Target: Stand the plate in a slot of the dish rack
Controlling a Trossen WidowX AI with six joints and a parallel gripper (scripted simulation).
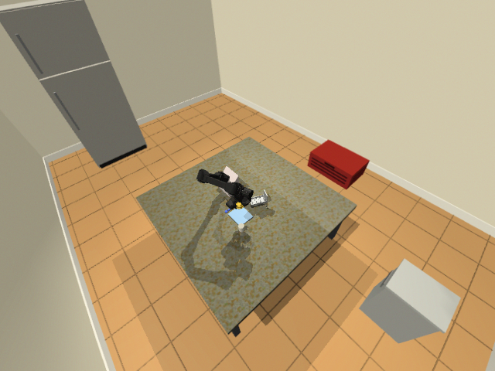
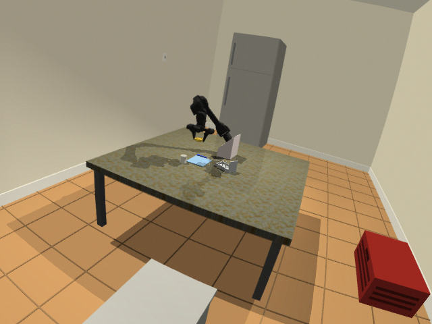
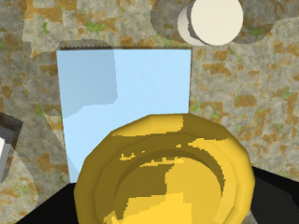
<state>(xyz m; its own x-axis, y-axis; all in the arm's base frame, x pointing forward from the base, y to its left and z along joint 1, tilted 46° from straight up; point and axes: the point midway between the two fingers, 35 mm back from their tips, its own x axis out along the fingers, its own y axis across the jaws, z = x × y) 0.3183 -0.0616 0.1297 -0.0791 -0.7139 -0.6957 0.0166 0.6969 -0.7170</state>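
The dish rack is 210 mm to the left of my gripper tip, 130 mm below it and 20 mm behind it. Round my gripper tip: cream cup: 130 mm below, 80 mm ahead, 60 mm to the right; then plate: 10 mm above; then light blue pad: 150 mm below, 20 mm to the left, 20 mm behind.
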